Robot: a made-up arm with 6 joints.
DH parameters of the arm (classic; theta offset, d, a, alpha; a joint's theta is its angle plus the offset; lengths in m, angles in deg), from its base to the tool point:
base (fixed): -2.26 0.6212 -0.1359 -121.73
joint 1: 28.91 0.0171 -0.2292 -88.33
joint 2: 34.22 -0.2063 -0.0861 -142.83
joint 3: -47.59 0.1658 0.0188 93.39
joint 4: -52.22 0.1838 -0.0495 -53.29
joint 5: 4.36 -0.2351 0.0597 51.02
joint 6: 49.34 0.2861 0.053 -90
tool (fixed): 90 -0.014 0 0
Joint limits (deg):
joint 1: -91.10..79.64
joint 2: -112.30..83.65
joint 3: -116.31..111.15
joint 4: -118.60..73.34
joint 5: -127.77..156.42
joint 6: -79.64..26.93
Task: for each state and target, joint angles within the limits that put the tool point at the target. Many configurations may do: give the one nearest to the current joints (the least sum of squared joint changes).
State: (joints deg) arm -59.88 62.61 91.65 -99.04 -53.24 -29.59
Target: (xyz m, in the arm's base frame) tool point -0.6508 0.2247 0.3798
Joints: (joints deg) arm -53.63 83.65 69.55 -68.23 -1.16 -25.66
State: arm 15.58 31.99 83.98 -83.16 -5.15 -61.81
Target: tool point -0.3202 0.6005 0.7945
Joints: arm 15.52 77.37 46.82 -75.08 3.84 -64.64
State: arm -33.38 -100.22 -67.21 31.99 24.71 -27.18
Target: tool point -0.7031 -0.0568 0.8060
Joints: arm -40.15 -80.31 -77.29 18.55 22.46 -30.56
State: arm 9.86 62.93 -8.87 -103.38 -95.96 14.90
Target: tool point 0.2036 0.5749 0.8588
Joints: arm 64.57 82.75 -16.00 -100.29 -104.76 21.41
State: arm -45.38 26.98 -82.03 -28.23 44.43 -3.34
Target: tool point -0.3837 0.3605 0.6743
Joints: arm -42.18 30.50 -84.57 -30.20 43.82 -4.05
